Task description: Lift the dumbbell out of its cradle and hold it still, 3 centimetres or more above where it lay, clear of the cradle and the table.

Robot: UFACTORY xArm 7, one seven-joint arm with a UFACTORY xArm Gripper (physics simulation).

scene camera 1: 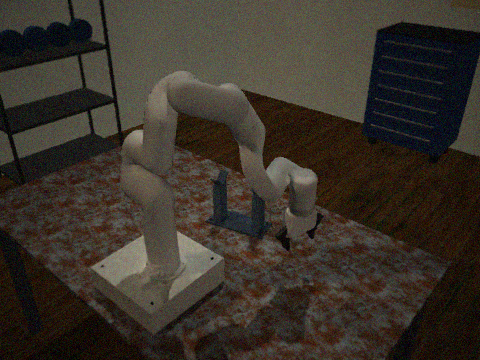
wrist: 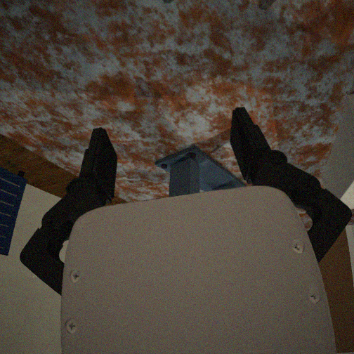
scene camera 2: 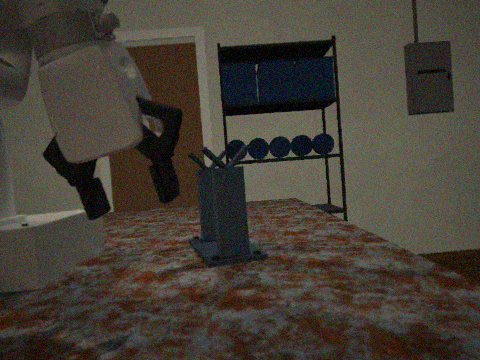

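Pixels of known places: gripper, fingertip midpoint: [scene camera 1: 297,241] [scene camera 2: 134,207]; arm's base, link origin: [scene camera 1: 165,266].
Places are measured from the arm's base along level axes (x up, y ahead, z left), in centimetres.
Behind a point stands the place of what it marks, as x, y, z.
Observation:
The dumbbell does not show in any of the three current views. The blue-grey cradle [scene camera 1: 219,202] {0.3, 38.1, 5.9} [scene camera 2: 231,215] {-1.0, 41.9, -10.2} [wrist: 184,176] stands upright on the table [scene camera 1: 360,285] {-8.7, 33.0, -51.4} [scene camera 2: 300,305] {-8.6, 45.1, -33.2} [wrist: 165,65], and its forked tops hold nothing that I can see. The arm partly hides its right post in scene camera 1. My gripper [scene camera 1: 299,242] {3.5, 28.3, -30.9} [scene camera 2: 134,206] {3.5, 28.3, -30.9} [wrist: 170,132] is open and empty, tilted, with its fingers wide apart above the table. It is to the right of the cradle in scene camera 1 and to the left of it in scene camera 2.
The arm's white base block [scene camera 1: 155,295] {-0.4, -10.7, -5.3} [scene camera 2: 50,255] {-4.6, 12.9, -9.4} is on the table, left of the cradle in both scene views. Beyond the table are a blue drawer cabinet [scene camera 1: 417,92] [wrist: 10,210], a dark shelf rack [scene camera 1: 111,75] [scene camera 2: 343,185] and a brown door [scene camera 2: 155,100].

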